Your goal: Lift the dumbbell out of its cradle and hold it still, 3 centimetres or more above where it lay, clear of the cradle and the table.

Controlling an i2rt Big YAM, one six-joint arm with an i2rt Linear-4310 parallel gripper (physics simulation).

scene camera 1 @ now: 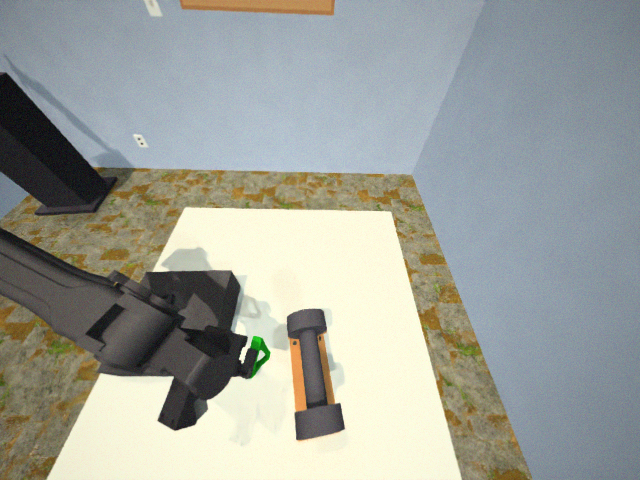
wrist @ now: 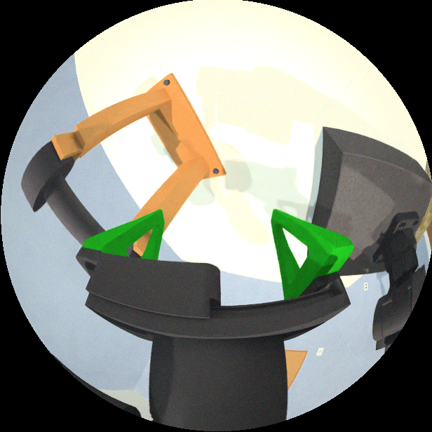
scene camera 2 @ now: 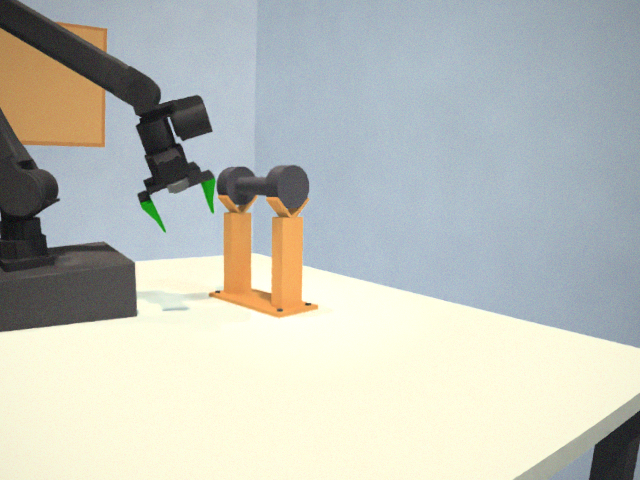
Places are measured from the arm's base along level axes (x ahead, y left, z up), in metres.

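Where they show: gripper, fingertip midpoint: [scene camera 1: 251, 350] [scene camera 2: 189, 221]; arm's base, link origin: [scene camera 2: 24, 263].
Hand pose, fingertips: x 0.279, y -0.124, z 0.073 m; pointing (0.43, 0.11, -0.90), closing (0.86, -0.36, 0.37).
Observation:
Each offset is from my fingertips to the top centre of the thing. Level surfaces: height alone.
The dark grey dumbbell @(dx +0.128, dy -0.055, dz +0.109 m) [scene camera 1: 311, 366] [scene camera 2: 292, 186] [wrist: 72, 207] lies level in the V-shaped tops of the orange cradle @(dx +0.128, dy -0.057, dz +0.050 m) [scene camera 1: 296, 374] [scene camera 2: 287, 258] [wrist: 190, 122], which has two tall posts on a flat base plate. My gripper [scene camera 2: 189, 222] [wrist: 217, 215] is open, with nothing between its green fingers. It is beside the dumbbell on the arm's side, pointing down and tilted. In the scene camera 2 view its fingertips are a little lower than the dumbbell. In the wrist view the left finger hides the dumbbell's near head. In the scene camera 1 view one finger shows, apart from the handle.
The dark block under the arm's base [scene camera 1: 219, 289] [scene camera 2: 77, 294] [wrist: 380, 200] stands on the cream table @(dz -0.164 m) [scene camera 1: 372, 289] [scene camera 2: 361, 403], left of the cradle in both scene views. A blue wall rises beyond the table.

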